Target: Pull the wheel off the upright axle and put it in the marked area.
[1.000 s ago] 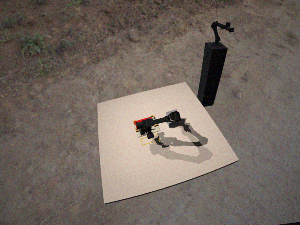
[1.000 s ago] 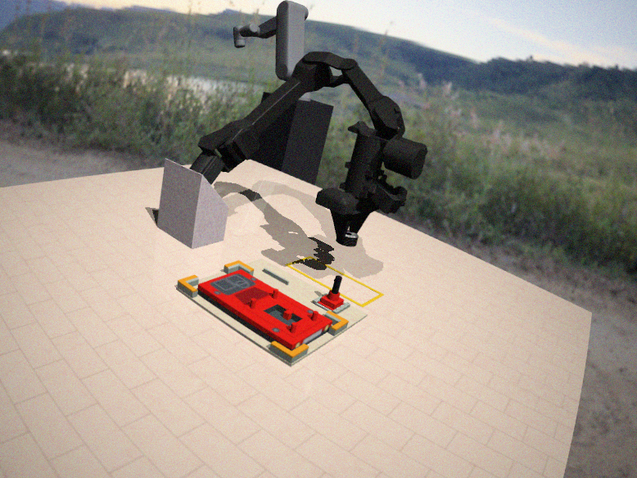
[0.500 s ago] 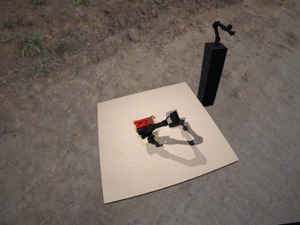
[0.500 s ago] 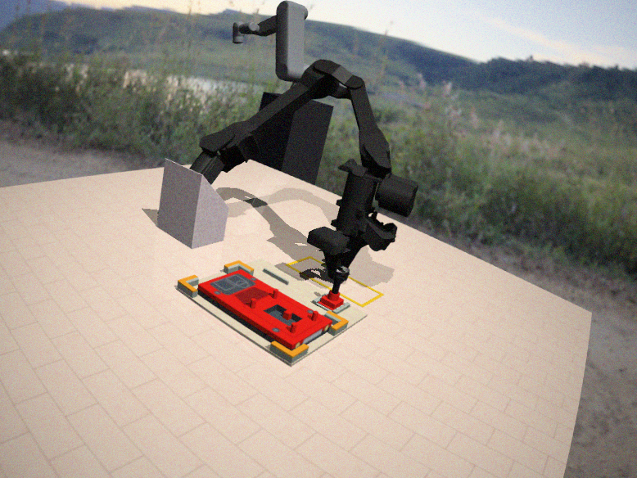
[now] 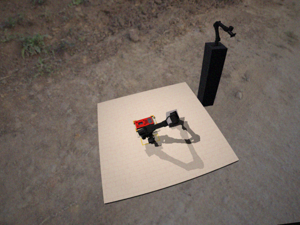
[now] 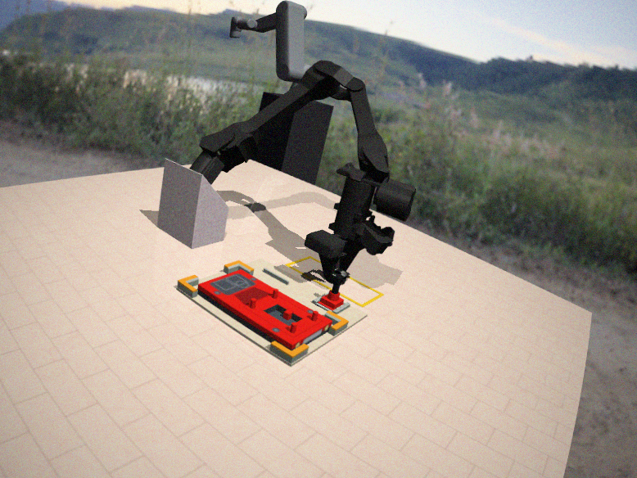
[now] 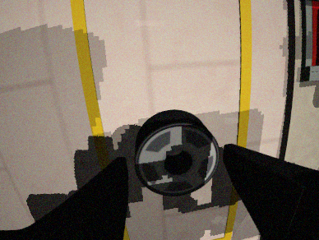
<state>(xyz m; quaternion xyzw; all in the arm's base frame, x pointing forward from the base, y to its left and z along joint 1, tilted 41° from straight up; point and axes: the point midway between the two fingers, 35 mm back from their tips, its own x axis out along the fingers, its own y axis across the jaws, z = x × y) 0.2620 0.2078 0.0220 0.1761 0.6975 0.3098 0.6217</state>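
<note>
Now: the dark wheel right at my gripper tip.
</note>
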